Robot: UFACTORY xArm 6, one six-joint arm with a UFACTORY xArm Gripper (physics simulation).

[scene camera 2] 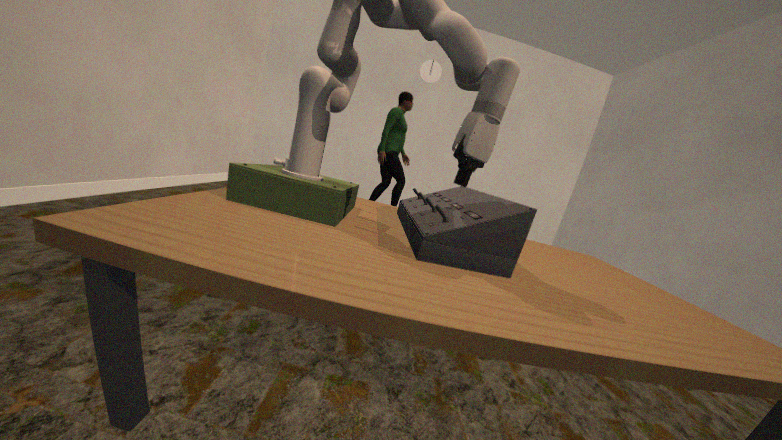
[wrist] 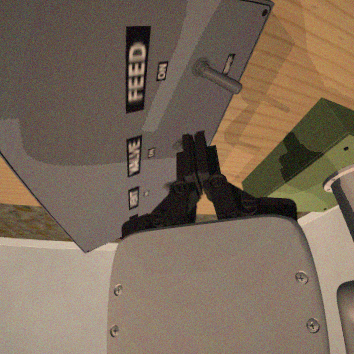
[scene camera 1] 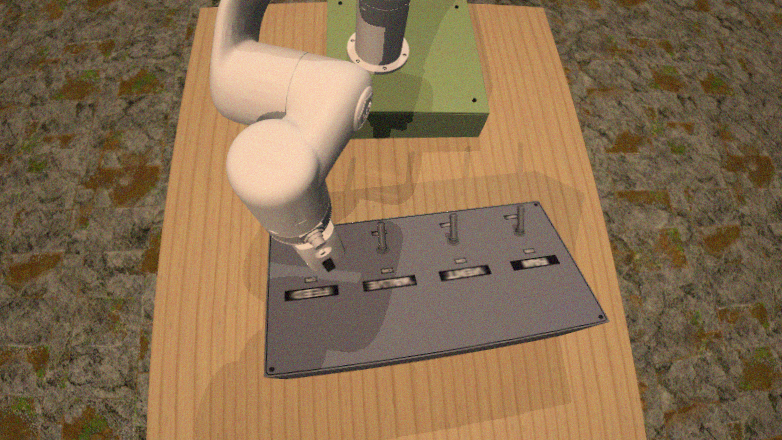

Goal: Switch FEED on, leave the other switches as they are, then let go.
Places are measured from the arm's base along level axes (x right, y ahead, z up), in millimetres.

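Pixels of known places: gripper, fingertip midpoint: (scene camera 2: 459, 185) (wrist: 196, 144); arm's base, link origin: (scene camera 2: 302, 176) (wrist: 348, 175) (scene camera 1: 377, 51).
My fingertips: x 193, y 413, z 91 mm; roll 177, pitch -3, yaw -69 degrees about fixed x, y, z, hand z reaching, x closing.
For each thing: its top centre in the pictures, then the offset to it from my fingertips. "spot": a spot on its surface instead. Level surfaces: height alone.
- FEED lever, top centre: (wrist: 224, 88) (scene camera 2: 443, 205) dx +14, dy -33, dz -59 mm
- label, surface spot: (wrist: 162, 71) spot: dx +19, dy +25, dz -76 mm
- VALVE lever, top centre: (scene camera 1: 382, 231) dx -106, dy -21, dz -59 mm
- VENT lever, top centre: (scene camera 1: 455, 223) dx -225, dy -9, dz -59 mm
- end lever, top centre: (scene camera 1: 524, 214) dx -344, dy +2, dz -59 mm
- wooden table, surface height: dz -190 mm
The grey sloped switch panel (scene camera 1: 464, 322) (scene camera 2: 464, 246) (wrist: 60, 90) carries a row of levers. The FEED lever (scene camera 2: 439, 212) (wrist: 220, 77) leans toward its OFF label, away from the ON label (wrist: 162, 71); the arm hides it in scene camera 1. The VALVE lever (scene camera 1: 381, 237), VENT lever (scene camera 1: 452, 228) and end lever (scene camera 1: 520, 221) lean toward the robot base, the OFF side. My gripper (scene camera 1: 328, 265) (scene camera 2: 462, 181) (wrist: 196, 144) is shut and empty, above the panel and apart from the FEED lever.
The panel stands on a wooden table (scene camera 1: 207, 328) (scene camera 2: 273, 262). The green base block (scene camera 1: 453, 82) (scene camera 2: 284, 194) (wrist: 280, 165) carries the arm behind the panel. A person in green (scene camera 2: 393, 131) is in the background beyond the table.
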